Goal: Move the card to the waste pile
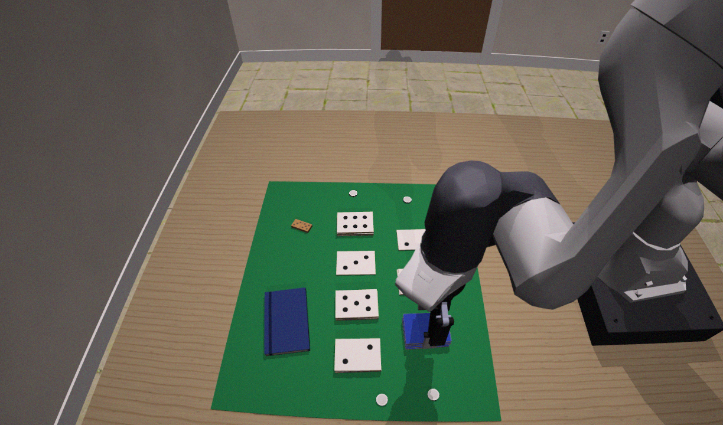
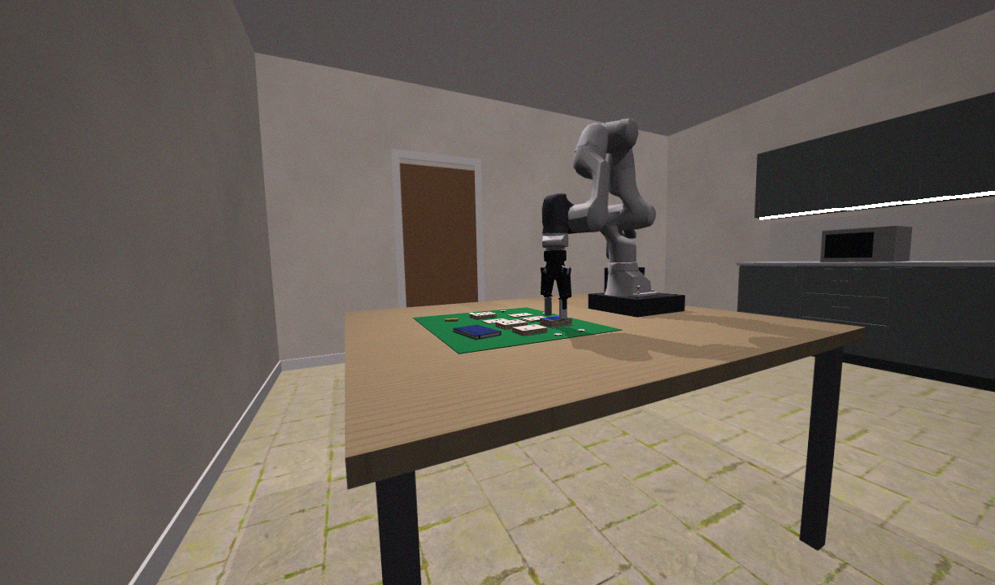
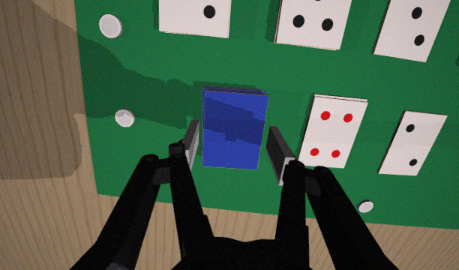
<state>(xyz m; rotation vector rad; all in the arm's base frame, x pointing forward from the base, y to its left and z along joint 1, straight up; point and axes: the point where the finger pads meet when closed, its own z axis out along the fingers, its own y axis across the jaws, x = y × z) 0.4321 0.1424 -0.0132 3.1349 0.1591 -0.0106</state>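
Right now the green mat is 140 mm ahead of my hand, 120 mm to the right of it and 70 mm below it. From my hand the other things lie so: dark blue book (290 mm ahead, 50 mm below).
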